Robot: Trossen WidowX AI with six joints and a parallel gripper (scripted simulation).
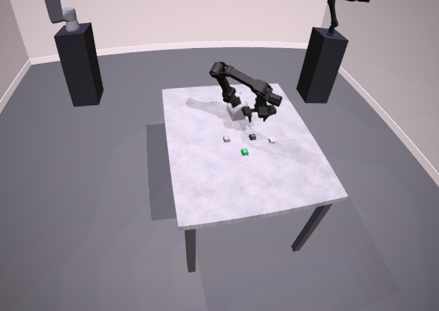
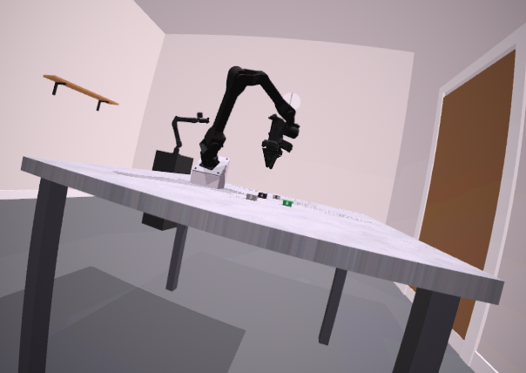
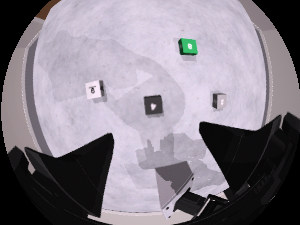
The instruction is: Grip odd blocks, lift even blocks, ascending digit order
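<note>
My gripper tip is 160 mm to the left of the grey block and 120 mm above it. The rest, counted from my gripper tip: white block (40 mm ahead, 110 mm to the left, 120 mm below); green block (120 mm ahead, 80 mm to the right, 120 mm below); black block (10 mm to the right, 120 mm below).
</note>
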